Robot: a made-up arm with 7 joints. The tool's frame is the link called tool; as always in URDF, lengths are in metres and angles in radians. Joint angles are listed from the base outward.
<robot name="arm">
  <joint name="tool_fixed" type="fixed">
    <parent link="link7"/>
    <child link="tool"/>
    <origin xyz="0 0 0" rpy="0 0 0"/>
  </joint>
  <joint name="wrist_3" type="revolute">
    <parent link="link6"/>
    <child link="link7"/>
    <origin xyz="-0.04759 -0.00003 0.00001" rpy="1.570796 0 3.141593"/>
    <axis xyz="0 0 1"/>
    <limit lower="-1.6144" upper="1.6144"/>
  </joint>
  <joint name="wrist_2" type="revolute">
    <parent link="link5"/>
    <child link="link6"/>
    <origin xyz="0 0.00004 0.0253" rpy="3.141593 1.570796 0"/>
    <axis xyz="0 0 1"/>
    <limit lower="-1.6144" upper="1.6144"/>
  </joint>
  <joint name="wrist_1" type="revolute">
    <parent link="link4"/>
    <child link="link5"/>
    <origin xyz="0.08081 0.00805 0.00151" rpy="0 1.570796 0"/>
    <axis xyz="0 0 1"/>
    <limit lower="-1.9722" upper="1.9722"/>
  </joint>
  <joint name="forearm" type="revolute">
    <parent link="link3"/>
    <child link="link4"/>
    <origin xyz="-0.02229 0 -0.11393" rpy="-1.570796 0 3.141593"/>
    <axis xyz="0 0 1"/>
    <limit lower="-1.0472" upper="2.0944"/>
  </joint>
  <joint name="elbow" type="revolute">
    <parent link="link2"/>
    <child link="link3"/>
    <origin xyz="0.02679 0.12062 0.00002" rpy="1.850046 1.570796 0"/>
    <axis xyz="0 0 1"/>
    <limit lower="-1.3" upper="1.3"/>
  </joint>
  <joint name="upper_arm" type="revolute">
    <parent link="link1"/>
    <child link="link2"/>
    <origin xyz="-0.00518 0.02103 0.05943" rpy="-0.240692 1.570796 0"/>
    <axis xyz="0 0 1"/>
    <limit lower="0" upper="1.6"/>
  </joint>
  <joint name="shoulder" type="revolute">
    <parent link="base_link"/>
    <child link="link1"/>
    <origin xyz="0 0 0" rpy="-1.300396 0.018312 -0.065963"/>
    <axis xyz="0 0 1"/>
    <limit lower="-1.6" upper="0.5"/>
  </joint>
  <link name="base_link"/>
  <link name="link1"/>
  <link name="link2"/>
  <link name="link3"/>
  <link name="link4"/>
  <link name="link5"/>
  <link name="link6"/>
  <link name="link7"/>
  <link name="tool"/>
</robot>
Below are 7 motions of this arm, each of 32 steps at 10 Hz.
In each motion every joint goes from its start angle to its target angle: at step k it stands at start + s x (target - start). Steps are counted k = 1, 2, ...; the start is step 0. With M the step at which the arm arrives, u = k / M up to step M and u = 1 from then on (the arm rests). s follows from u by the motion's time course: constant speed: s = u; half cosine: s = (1 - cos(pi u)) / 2; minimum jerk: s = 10 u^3 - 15 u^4 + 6 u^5.
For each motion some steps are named. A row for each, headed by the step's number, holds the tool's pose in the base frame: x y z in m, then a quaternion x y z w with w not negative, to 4 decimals.
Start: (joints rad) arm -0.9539 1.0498 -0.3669 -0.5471 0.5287 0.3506 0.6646
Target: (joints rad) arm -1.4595 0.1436 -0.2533 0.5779 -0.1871 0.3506 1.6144
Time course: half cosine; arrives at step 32
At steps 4, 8, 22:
4: 0.2518 0.1387 0.0041 0.4554 -0.5874 0.2426 0.6235
8: 0.2733 0.1308 0.0025 0.3909 -0.5676 0.2936 0.6625
22: 0.3671 0.0229 -0.0076 0.0585 -0.3014 0.5098 0.8037

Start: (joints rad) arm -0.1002 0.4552 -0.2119 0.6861 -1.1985 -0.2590 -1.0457
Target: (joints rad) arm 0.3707 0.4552 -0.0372 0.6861 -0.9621 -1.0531 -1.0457
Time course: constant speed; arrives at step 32
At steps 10, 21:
10: 0.0445 0.2167 -0.3238 -0.2579 0.0713 -0.2096 0.9404
21: -0.0098 0.2314 -0.3081 -0.1386 0.0579 -0.1751 0.9730

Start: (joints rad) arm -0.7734 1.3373 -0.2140 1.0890 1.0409 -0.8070 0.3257
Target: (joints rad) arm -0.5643 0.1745 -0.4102 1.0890 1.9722 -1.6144 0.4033
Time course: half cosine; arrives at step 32
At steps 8, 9, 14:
8: 0.2256 0.3346 -0.1230 0.7988 0.0124 -0.2483 0.5478
9: 0.2265 0.3256 -0.1380 0.7846 0.0052 -0.2825 0.5519
14: 0.2205 0.2621 -0.2188 0.6752 -0.0468 -0.4767 0.5610

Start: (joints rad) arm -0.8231 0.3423 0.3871 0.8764 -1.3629 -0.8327 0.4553
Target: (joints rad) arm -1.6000 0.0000 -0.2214 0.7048 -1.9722 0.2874 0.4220
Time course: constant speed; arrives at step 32
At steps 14, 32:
14: 0.3744 0.0767 -0.1167 -0.6972 0.0195 0.2114 0.6847
32: 0.3517 -0.1016 0.0306 -0.5806 0.2571 -0.3452 0.6911

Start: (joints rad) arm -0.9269 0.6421 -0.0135 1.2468 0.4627 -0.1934 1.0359
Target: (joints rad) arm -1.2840 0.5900 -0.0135 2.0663 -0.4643 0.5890 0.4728
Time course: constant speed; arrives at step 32
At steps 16, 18, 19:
16: 0.3003 0.2382 -0.1994 0.3263 0.3496 0.4965 0.7245
18: 0.2981 0.2359 -0.2001 0.2940 0.3956 0.4920 0.7176
19: 0.2970 0.2345 -0.2003 0.2771 0.4180 0.4891 0.7136

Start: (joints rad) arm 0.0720 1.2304 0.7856 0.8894 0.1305 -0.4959 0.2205
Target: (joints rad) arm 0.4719 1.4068 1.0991 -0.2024 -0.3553 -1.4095 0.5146
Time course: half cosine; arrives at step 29
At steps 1, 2, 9, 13, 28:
1: 0.0693 0.4201 -0.0526 0.5722 0.0302 0.3921 0.7196
2: 0.0699 0.4193 -0.0509 0.5739 0.0216 0.3898 0.7199
9: 0.0812 0.3948 -0.0144 0.5961 -0.1803 0.3196 0.7142
13: 0.0859 0.3636 0.0149 0.5829 -0.3632 0.2259 0.6909
28: 0.0619 0.2670 0.0594 0.3375 -0.7446 -0.1310 0.5608

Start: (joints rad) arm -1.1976 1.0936 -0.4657 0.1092 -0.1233 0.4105 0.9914
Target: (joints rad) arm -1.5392 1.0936 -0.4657 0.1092 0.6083 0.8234 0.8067
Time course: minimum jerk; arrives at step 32
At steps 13, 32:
13: 0.3171 0.1946 0.0583 0.4427 -0.3725 0.4854 0.6555
32: 0.2979 0.1916 0.1320 0.4859 -0.3933 0.6367 0.4516

